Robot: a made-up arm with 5 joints.
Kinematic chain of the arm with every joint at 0, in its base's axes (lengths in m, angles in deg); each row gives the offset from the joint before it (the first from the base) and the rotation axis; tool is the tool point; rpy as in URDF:
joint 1: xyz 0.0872 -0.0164 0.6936 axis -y
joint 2: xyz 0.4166 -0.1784 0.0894 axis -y
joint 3: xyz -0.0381 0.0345 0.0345 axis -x
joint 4: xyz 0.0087 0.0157 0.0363 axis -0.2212 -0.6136 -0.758
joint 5: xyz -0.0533 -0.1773 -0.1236 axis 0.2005 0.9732 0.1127
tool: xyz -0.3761 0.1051 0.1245 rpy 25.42 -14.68 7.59
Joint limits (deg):
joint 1: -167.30..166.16
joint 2: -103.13..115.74
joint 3: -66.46..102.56
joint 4: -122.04..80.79
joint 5: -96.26..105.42
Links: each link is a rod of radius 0.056 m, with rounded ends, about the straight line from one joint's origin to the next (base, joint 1, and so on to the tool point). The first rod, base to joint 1, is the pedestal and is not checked.
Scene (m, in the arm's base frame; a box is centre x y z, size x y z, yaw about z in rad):
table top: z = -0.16
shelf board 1: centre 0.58 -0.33 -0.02 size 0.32 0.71 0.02 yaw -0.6
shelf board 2: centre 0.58 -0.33 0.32 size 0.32 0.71 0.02 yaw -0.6
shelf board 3: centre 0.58 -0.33 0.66 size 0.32 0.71 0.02 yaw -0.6
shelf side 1: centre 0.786 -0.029 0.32 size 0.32 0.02 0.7 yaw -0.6
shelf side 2: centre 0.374 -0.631 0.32 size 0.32 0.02 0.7 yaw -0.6
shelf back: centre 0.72 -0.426 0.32 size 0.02 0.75 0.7 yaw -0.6
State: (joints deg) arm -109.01 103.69 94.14 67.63 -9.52
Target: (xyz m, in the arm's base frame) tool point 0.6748 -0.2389 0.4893
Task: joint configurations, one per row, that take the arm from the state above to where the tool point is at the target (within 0.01 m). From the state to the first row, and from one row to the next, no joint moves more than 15 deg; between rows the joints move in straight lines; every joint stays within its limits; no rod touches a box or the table.
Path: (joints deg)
1: -108.30 91.12 85.65 59.06 4.94
2: -107.59 78.56 77.16 50.50 19.40
3: -106.88 65.99 68.67 41.93 33.86
4: -106.17 53.43 60.18 33.37 48.32
5: -105.46 40.86 51.69 24.80 62.78
6: -104.75 28.29 43.20 16.23 77.24
7: -92.67 22.97 35.74 10.82 83.30
8: -80.59 17.65 28.29 5.40 89.35
9: -68.52 12.33 20.84 -0.02 95.41

